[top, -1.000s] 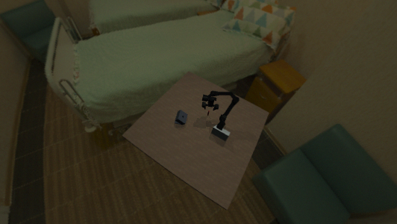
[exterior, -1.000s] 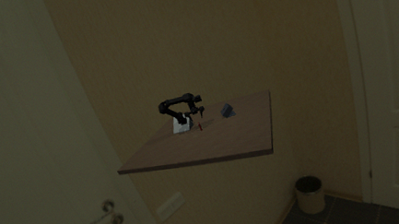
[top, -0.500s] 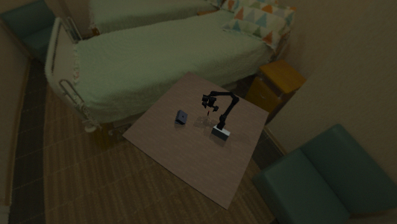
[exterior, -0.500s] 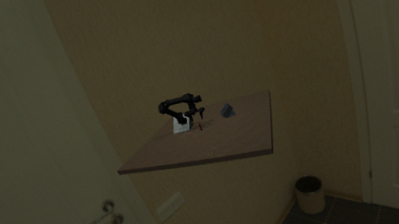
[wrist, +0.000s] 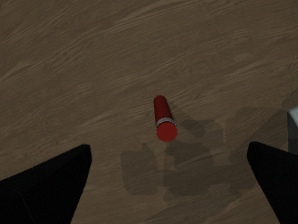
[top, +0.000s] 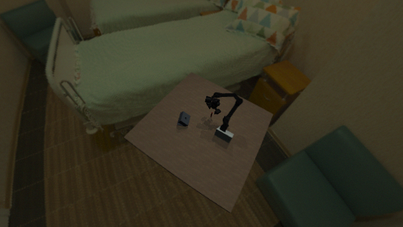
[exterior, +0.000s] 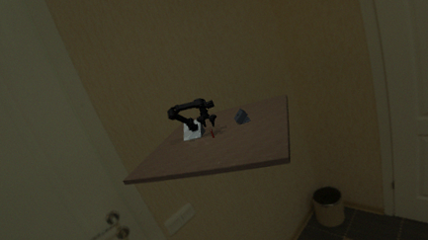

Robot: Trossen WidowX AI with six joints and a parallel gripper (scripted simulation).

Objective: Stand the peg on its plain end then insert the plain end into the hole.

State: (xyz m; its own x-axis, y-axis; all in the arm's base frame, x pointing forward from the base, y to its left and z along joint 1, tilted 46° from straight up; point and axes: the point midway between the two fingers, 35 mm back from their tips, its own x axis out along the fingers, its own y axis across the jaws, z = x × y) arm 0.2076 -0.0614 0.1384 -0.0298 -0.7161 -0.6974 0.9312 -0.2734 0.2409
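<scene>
Right now the red peg is 5 cm below my gripper tip. Also, from my gripper tip: dark blue sloped panel: 23 cm to the left, 23 cm ahead, 5 cm below.
</scene>
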